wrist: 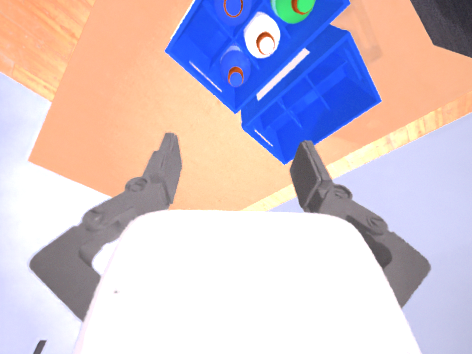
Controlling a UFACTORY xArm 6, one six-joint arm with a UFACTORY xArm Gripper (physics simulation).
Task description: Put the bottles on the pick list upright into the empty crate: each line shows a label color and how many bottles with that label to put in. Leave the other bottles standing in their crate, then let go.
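Frame: origin at the arm's base, x ahead, y left, z up, level; metres.
Seen in the pictures: gripper, fingertip midpoint: (238, 152).
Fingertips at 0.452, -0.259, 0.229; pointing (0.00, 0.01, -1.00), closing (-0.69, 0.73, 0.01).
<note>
Offsets run from my fingertips to a thing's middle, as dx, dy, dz. "pt": to the spot under its first point. Level surfaces: height alone.
My gripper (238, 152) is open and empty, with its fingers wide apart. It hangs below the crates in the wrist view; its right fingertip shows just by the near corner of the empty crate @(pt -0.171, +0.303, -0.336) (367, 98). That crate has several bare compartments. The bottle crate @(pt +0.080, +0.070, -0.320) (227, 100) stands against it, at the upper middle. In it stand upright a blue bottle @(+0.036, +0.051, -0.396) (235, 67) near the closest corner, a white bottle @(-0.050, +0.044, -0.396) (262, 36), a green bottle @(pt -0.119, +0.036, -0.337) (294, 9) and another blue bottle @(pt -0.037, -0.036, -0.319) (233, 11). The last two are cut off by the top edge. The pick list does not show.
A dark block (450, 22) is at the upper right corner. A faint, pale shape lies right of the crates, too unclear to name. The orange mat @(dz -0.482) (115, 110) lies under the crates, with wooden table edge (410, 127) beyond it at the right and upper left.
</note>
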